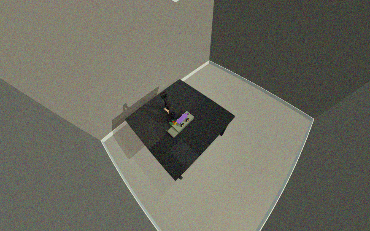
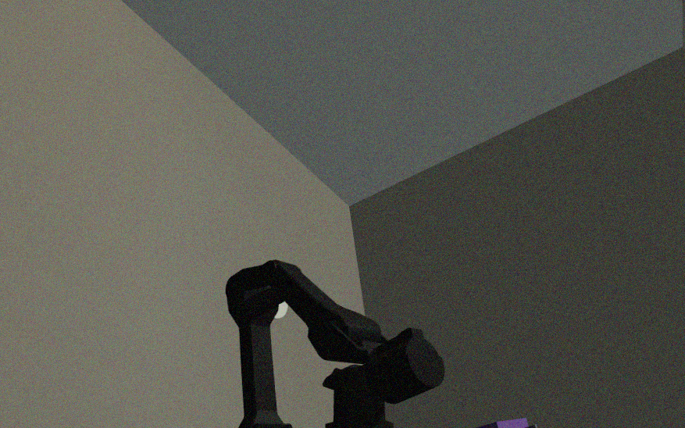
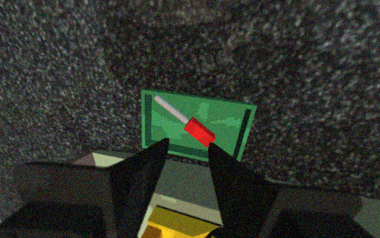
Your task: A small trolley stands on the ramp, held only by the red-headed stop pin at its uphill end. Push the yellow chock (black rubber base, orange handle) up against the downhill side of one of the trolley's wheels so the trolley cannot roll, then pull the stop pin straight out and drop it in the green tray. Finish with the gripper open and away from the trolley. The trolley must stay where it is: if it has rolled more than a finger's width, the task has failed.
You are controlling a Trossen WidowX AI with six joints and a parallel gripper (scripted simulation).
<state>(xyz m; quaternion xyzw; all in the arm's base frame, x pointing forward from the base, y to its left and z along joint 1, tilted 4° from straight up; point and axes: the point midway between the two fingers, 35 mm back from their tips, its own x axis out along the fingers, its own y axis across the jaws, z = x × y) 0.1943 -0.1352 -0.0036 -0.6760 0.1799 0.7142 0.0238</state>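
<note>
The red-headed stop pin is 2 cm behind my gripper tip, 1 cm to the right of it and 3 cm below it. The rest, counted from my gripper tip: green tray (1 cm behind, 5 cm below); then purple trolley (14 cm ahead, 7 cm to the left, 7 cm above); then yellow chock (7 cm ahead, 2 cm to the right, 4 cm above).
</note>
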